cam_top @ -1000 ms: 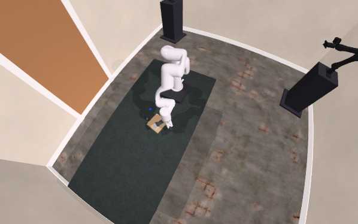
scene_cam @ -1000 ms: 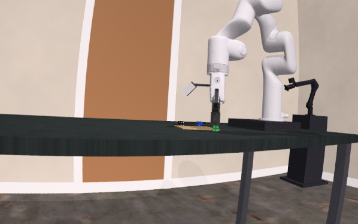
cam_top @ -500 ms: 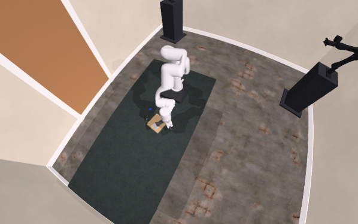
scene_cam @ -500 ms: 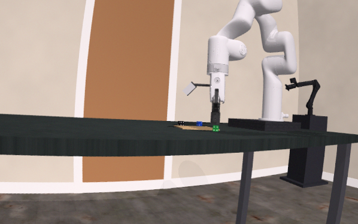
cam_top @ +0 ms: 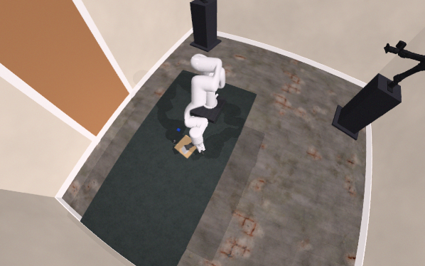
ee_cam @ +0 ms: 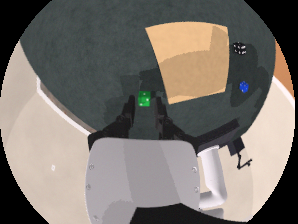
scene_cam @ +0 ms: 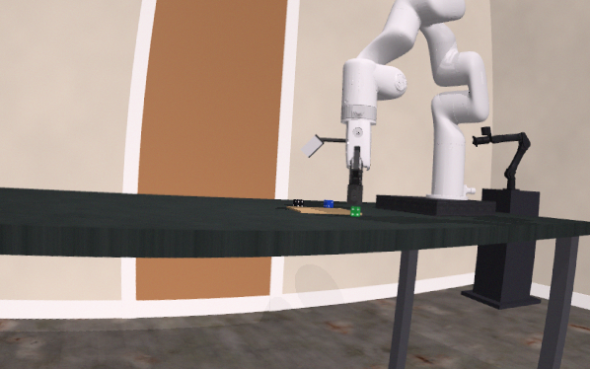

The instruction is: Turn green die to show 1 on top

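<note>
Right now the green die is 40 mm below my hand. Round my hand: tan mat 30 mm ahead, 110 mm to the right, 40 mm below; then black die 60 mm ahead, 210 mm to the right, 40 mm below; then blue die 40 mm behind, 250 mm to the right, 40 mm below.
</note>
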